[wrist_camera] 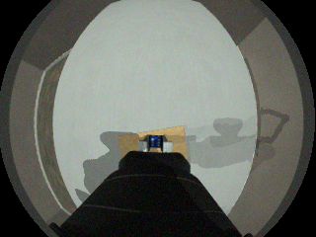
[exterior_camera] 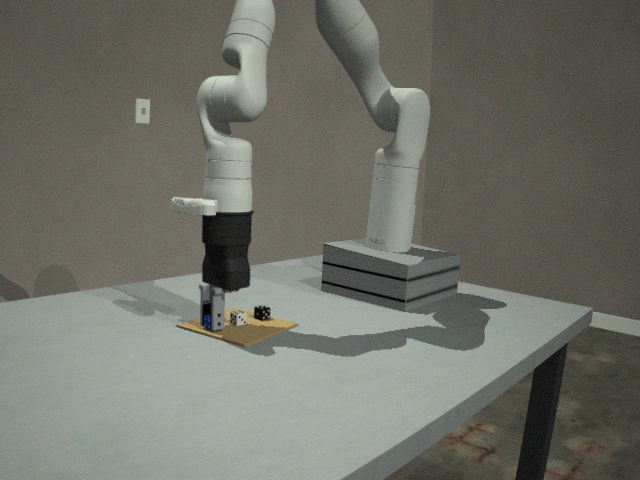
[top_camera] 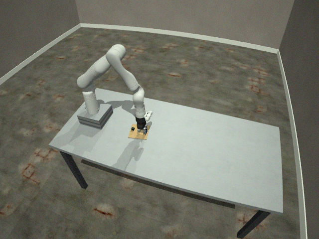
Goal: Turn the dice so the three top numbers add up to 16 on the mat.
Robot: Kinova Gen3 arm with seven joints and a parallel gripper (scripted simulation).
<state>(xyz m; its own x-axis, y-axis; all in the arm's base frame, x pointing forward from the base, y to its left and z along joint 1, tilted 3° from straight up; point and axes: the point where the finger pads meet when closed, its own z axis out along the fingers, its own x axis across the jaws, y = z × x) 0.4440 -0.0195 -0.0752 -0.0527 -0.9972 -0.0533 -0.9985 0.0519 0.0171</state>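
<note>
My gripper is now 1 cm above the blue die. The rest, counted from my hand: tan mat 5 cm behind, 2 cm below; white die 5 cm behind, 1 cm below; black die 10 cm behind, 1 cm to the left, 1 cm below.
</note>
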